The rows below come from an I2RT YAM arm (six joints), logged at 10 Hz.
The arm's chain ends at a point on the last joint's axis. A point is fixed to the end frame.
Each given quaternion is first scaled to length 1.
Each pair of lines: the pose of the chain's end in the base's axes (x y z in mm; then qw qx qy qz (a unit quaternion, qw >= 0)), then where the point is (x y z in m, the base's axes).
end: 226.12 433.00 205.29 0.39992 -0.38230 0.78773 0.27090
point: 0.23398 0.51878 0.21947
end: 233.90 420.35 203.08 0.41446 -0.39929 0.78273 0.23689
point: 0.24139 0.50675 0.21314
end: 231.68 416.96 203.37 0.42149 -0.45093 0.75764 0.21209
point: 0.23191 0.50413 0.20815
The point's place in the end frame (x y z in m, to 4 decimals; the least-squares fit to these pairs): -0.0480 0.0434 0.0586
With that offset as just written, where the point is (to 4 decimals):
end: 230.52 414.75 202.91 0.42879 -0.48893 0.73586 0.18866
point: 0.2258 0.5019 0.2030
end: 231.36 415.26 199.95 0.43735 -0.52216 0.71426 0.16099
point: 0.2231 0.5020 0.1950
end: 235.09 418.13 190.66 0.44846 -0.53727 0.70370 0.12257
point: 0.2278 0.5045 0.1806
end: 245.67 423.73 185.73 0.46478 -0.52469 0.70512 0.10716
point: 0.2419 0.5104 0.1760
